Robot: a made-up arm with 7 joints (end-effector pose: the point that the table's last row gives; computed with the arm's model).
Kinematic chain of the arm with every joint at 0, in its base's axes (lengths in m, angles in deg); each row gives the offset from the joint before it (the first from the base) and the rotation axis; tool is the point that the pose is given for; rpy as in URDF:
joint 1: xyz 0 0 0.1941 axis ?
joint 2: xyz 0 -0.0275 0.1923 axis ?
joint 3: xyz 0 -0.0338 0.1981 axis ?
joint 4: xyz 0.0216 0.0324 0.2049 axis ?
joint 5: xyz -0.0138 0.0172 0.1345 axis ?
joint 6: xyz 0 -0.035 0.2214 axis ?
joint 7: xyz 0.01 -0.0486 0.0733 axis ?
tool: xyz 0 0 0 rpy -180 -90 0
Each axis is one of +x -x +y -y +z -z.
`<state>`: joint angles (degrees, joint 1 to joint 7).
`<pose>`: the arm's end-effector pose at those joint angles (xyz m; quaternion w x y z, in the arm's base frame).
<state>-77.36 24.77 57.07 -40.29 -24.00 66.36 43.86</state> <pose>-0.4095 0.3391 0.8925 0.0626 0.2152 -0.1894 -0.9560</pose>
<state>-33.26 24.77 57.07 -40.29 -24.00 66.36 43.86</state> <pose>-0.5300 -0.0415 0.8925 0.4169 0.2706 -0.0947 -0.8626</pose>
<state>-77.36 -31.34 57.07 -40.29 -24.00 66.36 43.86</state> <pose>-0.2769 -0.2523 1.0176 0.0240 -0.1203 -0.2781 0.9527</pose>
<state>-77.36 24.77 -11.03 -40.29 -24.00 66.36 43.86</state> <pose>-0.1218 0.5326 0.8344 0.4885 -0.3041 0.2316 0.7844</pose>
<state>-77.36 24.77 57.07 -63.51 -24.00 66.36 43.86</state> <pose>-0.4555 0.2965 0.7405 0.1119 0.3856 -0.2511 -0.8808</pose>
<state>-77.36 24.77 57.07 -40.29 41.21 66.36 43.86</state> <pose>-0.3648 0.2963 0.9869 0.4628 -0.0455 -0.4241 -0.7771</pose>
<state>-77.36 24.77 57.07 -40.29 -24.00 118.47 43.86</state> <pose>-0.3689 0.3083 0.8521 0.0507 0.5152 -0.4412 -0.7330</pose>
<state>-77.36 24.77 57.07 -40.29 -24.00 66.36 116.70</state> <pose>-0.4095 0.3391 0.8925 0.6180 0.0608 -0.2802 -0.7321</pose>
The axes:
joint 1: +z
joint 2: -y
joint 3: +z
joint 4: +y
joint 5: +z
joint 6: -y
joint 7: +x

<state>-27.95 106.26 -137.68 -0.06 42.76 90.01 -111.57</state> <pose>-0.6506 0.3194 0.1240 0.5337 -0.0105 -0.7997 -0.2749</pose>
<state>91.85 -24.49 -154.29 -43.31 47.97 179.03 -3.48</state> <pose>-0.0260 0.3745 0.9152 0.2797 0.7664 -0.3772 -0.4383</pose>
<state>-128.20 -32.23 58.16 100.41 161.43 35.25 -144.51</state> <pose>0.1277 -0.4273 0.5583 0.1775 0.2619 -0.4405 0.8401</pose>
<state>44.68 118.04 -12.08 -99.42 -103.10 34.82 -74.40</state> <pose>-0.1207 0.0457 -0.0394 0.4895 -0.1747 0.8415 -0.1475</pose>
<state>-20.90 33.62 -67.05 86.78 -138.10 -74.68 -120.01</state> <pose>-0.2609 -0.3140 0.9564 0.4472 -0.6380 0.4288 0.4573</pose>
